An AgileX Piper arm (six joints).
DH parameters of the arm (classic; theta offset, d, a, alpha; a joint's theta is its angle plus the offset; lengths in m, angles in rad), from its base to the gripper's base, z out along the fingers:
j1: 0 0.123 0 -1.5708
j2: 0.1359 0 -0.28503 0
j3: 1.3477 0 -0.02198 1.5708
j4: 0 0.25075 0 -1.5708
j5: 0 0 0 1.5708
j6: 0 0.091 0 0
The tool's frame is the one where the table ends.
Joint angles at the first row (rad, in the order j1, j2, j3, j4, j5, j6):
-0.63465, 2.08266, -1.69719, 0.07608, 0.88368, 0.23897
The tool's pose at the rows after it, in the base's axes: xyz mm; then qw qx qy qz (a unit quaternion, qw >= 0):
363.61 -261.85 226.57 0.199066 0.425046 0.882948 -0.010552
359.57 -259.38 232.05 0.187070 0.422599 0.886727 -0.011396
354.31 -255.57 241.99 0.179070 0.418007 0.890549 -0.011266
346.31 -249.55 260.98 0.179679 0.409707 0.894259 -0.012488
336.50 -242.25 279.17 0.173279 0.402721 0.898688 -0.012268
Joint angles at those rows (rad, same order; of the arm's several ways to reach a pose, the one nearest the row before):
-0.63464, 2.05293, -1.69869, 0.06587, 0.90661, 0.23249
-0.63465, 2.03841, -1.70009, 0.05846, 0.94626, 0.22960
-0.63464, 2.01272, -1.70010, 0.05608, 0.98821, 0.22066
-0.63463, 1.96536, -1.70010, 0.05578, 1.03426, 0.20476
-0.63464, 1.91761, -1.70012, 0.05476, 1.09519, 0.19135

